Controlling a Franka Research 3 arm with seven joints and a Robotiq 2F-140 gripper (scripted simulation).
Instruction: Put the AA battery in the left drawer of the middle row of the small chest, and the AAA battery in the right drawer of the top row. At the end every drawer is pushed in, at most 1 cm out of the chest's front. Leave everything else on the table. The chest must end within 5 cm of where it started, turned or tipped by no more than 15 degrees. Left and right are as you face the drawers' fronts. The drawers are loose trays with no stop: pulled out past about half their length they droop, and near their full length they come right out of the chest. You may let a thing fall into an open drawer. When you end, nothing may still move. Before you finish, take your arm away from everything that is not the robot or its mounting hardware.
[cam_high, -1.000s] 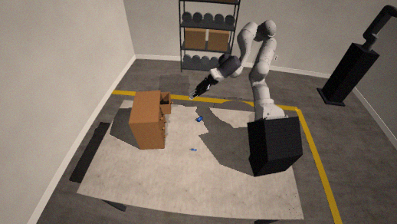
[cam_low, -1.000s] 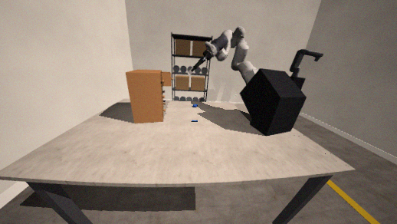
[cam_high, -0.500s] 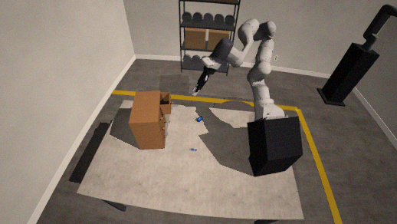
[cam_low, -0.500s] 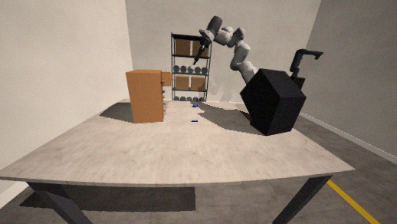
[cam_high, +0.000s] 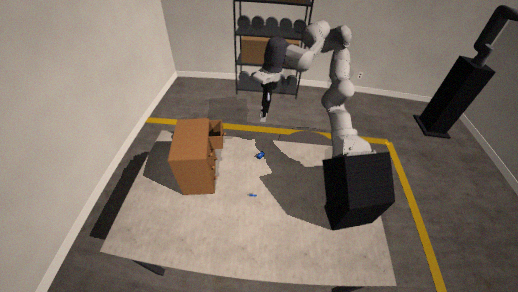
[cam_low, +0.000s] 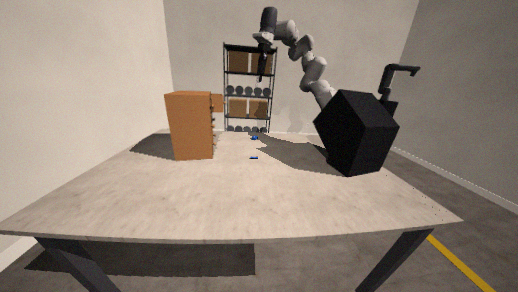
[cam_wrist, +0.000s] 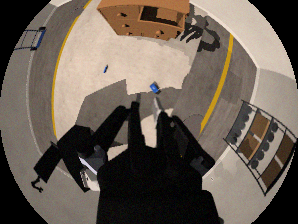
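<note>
The AAA battery is 20 mm ahead of my hand, 250 mm to the left of it and 390 mm below it. From my hand the other things lie so: larger blue battery (60 mm to the right, 390 mm below); then green cylinder (360 mm ahead, 190 mm to the left, 270 mm below).
</note>
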